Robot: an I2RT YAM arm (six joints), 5 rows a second.
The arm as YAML. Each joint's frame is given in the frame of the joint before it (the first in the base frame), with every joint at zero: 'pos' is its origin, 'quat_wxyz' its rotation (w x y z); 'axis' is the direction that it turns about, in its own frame. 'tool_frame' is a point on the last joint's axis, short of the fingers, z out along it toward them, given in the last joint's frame.
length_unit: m
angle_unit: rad
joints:
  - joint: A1
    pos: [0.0, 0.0, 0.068]
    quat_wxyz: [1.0, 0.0, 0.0, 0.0]
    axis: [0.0, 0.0, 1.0]
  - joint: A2
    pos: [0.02, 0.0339, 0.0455]
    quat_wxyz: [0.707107, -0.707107, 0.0, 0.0]
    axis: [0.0, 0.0, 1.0]
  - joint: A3
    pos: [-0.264, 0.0, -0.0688]
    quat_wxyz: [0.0, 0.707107, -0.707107, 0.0]
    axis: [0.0, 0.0, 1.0]
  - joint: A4
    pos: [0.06, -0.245, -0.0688]
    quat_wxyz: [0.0, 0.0, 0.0, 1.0]
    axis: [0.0, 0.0, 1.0]
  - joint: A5
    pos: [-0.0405, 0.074, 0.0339]
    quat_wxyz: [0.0, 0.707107, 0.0, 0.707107]
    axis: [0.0, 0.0, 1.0]
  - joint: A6
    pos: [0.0, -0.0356, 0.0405]
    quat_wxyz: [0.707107, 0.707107, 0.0, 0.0]
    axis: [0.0, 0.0, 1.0]
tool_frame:
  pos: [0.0, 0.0, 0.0]
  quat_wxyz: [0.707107, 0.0, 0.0, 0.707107]
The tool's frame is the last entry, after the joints.
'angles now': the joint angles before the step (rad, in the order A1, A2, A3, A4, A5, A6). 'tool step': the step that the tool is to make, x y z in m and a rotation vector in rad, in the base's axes. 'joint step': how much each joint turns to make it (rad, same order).
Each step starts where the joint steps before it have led.
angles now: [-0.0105, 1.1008, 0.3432, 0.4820, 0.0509, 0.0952]
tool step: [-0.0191, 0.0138, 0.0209, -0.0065, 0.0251, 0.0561]
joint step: [0.0683, -0.1749, 0.0329, -0.2330, 0.0134, -0.0022]
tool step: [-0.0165, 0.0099, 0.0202, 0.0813, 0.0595, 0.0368]
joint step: [0.0549, -0.1186, 0.0701, -0.2463, -0.0108, 0.0874]
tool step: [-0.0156, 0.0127, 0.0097, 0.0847, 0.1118, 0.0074]
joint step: [0.0881, -0.0582, 0.0660, -0.2303, 0.0334, 0.1252]
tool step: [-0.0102, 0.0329, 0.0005, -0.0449, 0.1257, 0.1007]
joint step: [0.2158, 0.0413, 0.0638, -0.1636, 0.1010, 0.0550]
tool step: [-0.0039, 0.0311, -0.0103, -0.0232, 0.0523, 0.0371]
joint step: [0.1822, 0.0840, 0.0091, -0.0051, 0.1128, 0.0941]
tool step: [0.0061, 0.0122, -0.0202, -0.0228, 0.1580, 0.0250]
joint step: [0.0249, 0.1220, 0.0156, -0.0507, -0.0499, 0.0539]
